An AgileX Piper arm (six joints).
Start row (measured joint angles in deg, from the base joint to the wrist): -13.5 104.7 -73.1 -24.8 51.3 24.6
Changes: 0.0 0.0 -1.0 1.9 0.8 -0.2; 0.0 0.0 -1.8 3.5 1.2 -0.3; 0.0 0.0 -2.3 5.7 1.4 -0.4; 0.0 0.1 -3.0 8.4 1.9 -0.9; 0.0 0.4 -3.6 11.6 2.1 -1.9; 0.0 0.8 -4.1 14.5 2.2 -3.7; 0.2 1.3 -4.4 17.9 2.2 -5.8; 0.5 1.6 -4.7 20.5 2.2 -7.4
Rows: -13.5 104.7 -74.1 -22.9 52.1 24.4; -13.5 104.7 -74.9 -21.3 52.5 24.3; -13.5 104.7 -75.4 -19.1 52.7 24.2; -13.5 104.8 -76.1 -16.4 53.2 23.7; -13.5 105.1 -76.7 -13.2 53.4 22.7; -13.5 105.5 -77.2 -10.3 53.5 20.9; -13.3 106.0 -77.5 -6.9 53.5 18.8; -13.0 106.3 -77.8 -4.3 53.5 17.2
